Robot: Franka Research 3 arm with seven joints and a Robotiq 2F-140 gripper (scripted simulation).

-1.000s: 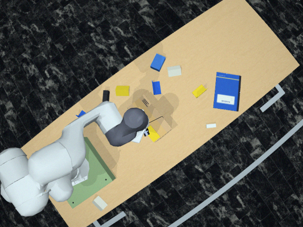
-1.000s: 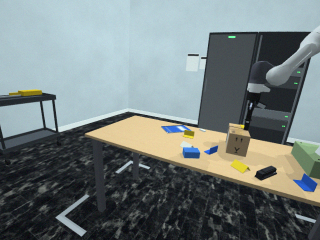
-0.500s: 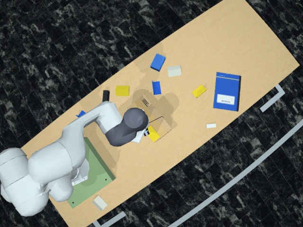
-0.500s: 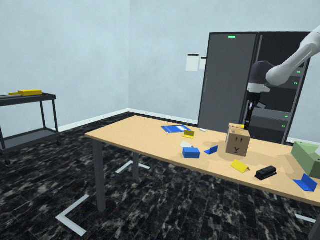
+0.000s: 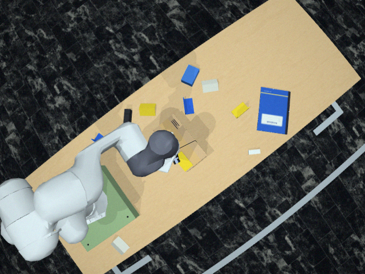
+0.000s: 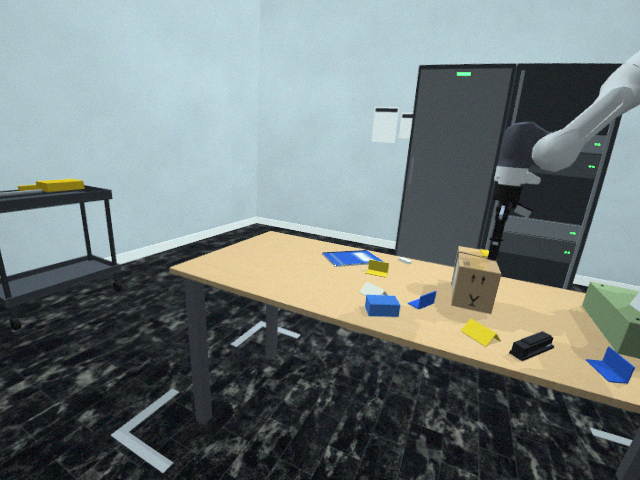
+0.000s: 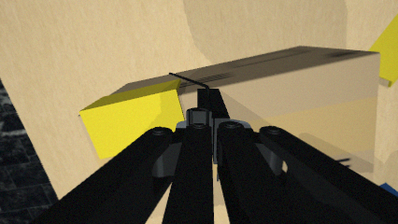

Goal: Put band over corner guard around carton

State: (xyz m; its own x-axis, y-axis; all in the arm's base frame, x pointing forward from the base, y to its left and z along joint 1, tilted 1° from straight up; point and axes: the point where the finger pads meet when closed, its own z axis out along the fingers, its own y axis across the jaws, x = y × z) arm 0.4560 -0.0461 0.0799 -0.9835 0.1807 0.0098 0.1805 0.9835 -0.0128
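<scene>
Right now my hand is 6 cm to the left of the yellow corner guard and 4 cm above it. Also, from my hand: brown carton 10 cm below, 4 cm ahead, 1 cm to the left; blue box 29 cm ahead, 27 cm to the left, 16 cm below.
</scene>
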